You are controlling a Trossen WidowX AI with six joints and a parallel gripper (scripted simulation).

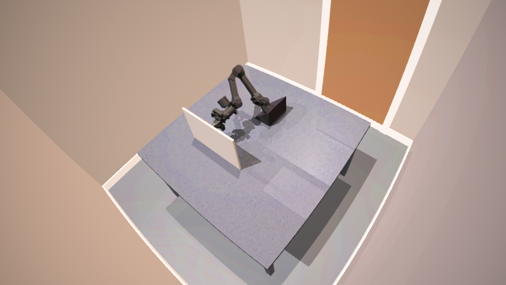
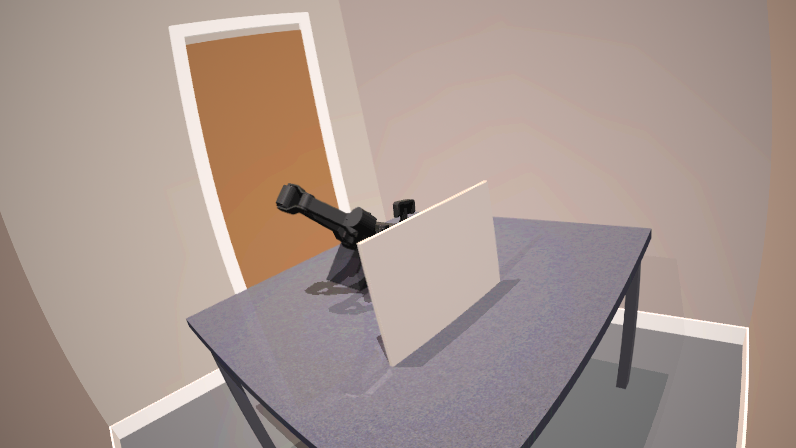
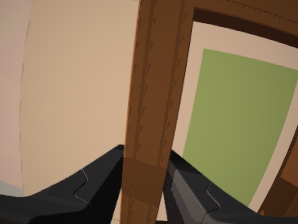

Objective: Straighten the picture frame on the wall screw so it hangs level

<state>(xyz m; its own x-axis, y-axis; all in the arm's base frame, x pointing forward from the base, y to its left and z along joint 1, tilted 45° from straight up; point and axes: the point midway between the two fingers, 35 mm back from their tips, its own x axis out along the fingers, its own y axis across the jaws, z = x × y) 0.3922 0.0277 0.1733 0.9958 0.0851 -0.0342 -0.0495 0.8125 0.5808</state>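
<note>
My gripper tip is 10 mm to the left of the brown wooden picture frame and 50 mm above it. Also, from my gripper tip: wall panel 20 mm ahead, 10 mm to the left, 70 mm below.
</note>
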